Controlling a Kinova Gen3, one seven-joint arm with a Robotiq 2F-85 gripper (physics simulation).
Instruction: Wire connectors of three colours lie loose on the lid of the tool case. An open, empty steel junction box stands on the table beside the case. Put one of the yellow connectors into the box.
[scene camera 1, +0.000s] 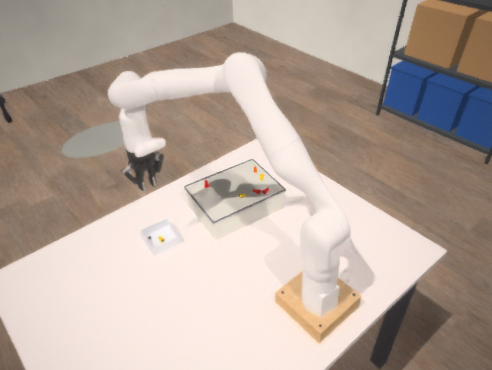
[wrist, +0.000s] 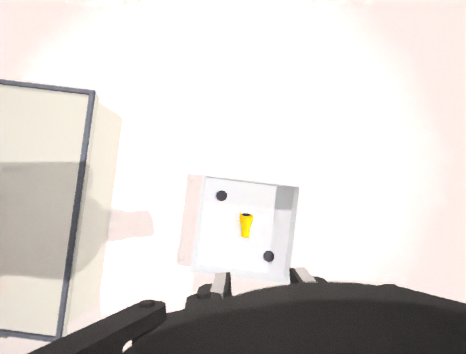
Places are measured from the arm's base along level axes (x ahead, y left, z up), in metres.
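Pixels of known places: gripper, between the fingertips: (scene camera 1: 148, 187); arm's base, origin of its link: (scene camera 1: 318, 300).
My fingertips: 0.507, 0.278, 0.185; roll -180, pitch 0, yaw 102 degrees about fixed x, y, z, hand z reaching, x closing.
Ahead of a thing's pixels: the offset from my fingertips to its top centre, as dx, dy, dz.
A yellow connector @[-0.009, -0.003, -0.221] (scene camera 1: 161, 239) (wrist: 245, 225) lies on the floor of the open steel junction box @[-0.008, -0.004, -0.200] (scene camera 1: 171, 245) (wrist: 283, 240), near its middle. My gripper (scene camera 1: 149, 187) (wrist: 261, 291) is partly open with nothing between its fingers. It hangs high above the table, well clear of the box. On the lid of the tool case @[+0.001, -0.302, -0.142] (scene camera 1: 215, 207) (wrist: 40, 125) lie two more yellow connectors, one @[-0.011, -0.415, -0.130] (scene camera 1: 261, 177) towards the back and another @[-0.056, -0.303, -0.130] (scene camera 1: 242, 195) nearer the front edge. A red connector @[+0.059, -0.222, -0.118] (scene camera 1: 206, 184) is at the lid's left, two red ones @[-0.066, -0.356, -0.129] (scene camera 1: 257, 191) @[-0.082, -0.386, -0.129] (scene camera 1: 266, 190) are at the right, and an orange one @[+0.036, -0.417, -0.123] (scene camera 1: 255, 169) is at the back.
The tool case stands beside the box, to its right in the scene view and to its left in the wrist view. Two dark round spots show in the box floor. The arm's wooden base (scene camera 1: 320, 325) is at the table's right. A shelf rack (scene camera 1: 387, 75) stands behind.
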